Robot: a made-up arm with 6 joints.
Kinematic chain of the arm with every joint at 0, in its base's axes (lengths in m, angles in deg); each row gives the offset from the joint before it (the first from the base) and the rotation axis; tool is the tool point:
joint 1: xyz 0 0 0.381 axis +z
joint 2: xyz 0 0 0 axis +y
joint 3: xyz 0 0 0.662 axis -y
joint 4: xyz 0 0 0 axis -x
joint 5: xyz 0.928 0 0 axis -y
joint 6: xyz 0 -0.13 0 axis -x
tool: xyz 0 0 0
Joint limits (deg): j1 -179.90..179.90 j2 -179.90..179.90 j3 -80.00..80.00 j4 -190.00..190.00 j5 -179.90..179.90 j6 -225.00..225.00
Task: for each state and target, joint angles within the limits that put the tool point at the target. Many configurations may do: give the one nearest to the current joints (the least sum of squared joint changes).
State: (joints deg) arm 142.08 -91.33 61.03 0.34 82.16 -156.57
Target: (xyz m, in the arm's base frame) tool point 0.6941 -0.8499 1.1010
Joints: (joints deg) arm 122.47 -98.66 20.08 -5.56 82.16 -156.57
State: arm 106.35 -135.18 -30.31 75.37 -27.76 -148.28
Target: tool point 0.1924 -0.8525 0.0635
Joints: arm 100.69 -179.78 -29.11 76.22 -27.76 -148.28
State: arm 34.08 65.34 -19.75 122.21 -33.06 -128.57
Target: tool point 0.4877 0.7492 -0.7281
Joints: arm 52.71 108.73 28.29 120.46 -33.06 -128.57
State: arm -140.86 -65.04 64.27 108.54 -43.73 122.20
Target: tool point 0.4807 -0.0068 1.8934
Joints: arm -174.18 -25.68 68.87 115.29 -43.73 122.20
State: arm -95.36 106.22 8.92 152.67 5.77 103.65
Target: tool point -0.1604 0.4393 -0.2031
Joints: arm -55.46 134.83 -41.42 154.09 5.77 103.65
